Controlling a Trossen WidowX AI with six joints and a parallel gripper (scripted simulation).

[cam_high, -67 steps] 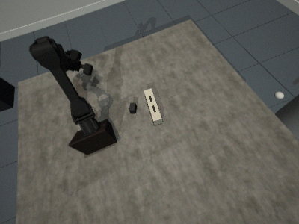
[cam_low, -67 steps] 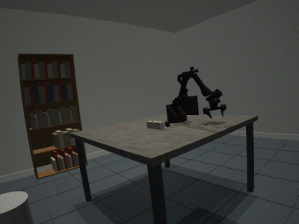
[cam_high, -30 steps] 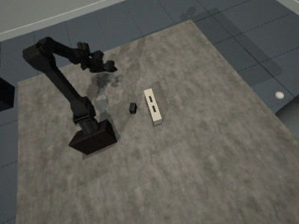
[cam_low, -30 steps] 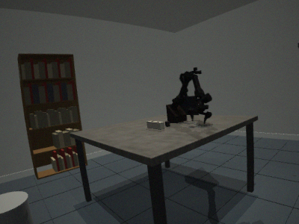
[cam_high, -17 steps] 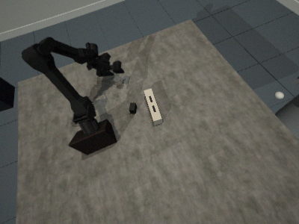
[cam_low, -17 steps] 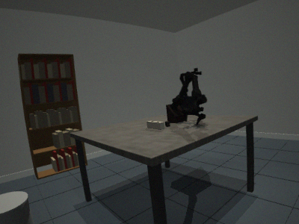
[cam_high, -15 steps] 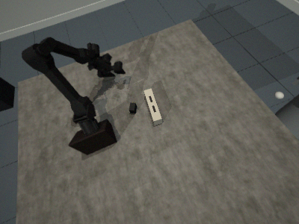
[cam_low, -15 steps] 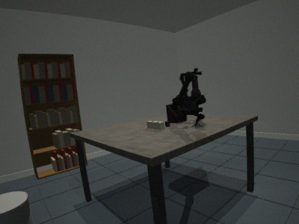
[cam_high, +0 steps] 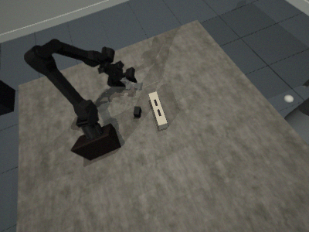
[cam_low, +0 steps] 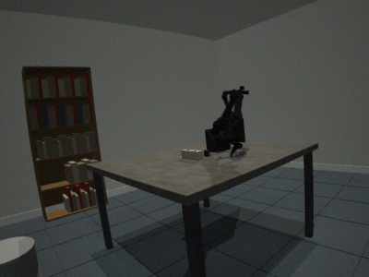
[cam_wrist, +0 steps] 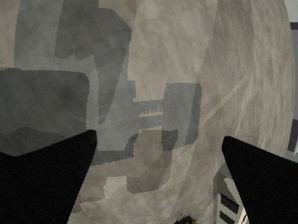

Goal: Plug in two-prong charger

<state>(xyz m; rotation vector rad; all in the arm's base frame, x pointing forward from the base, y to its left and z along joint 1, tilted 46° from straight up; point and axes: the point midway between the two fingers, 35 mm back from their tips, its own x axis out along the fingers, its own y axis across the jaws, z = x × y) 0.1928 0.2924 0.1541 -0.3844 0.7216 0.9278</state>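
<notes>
Now: gripper tip 18 cm to the left of the two-prong charger, 1 cm past it and 1 cm above it.
</notes>
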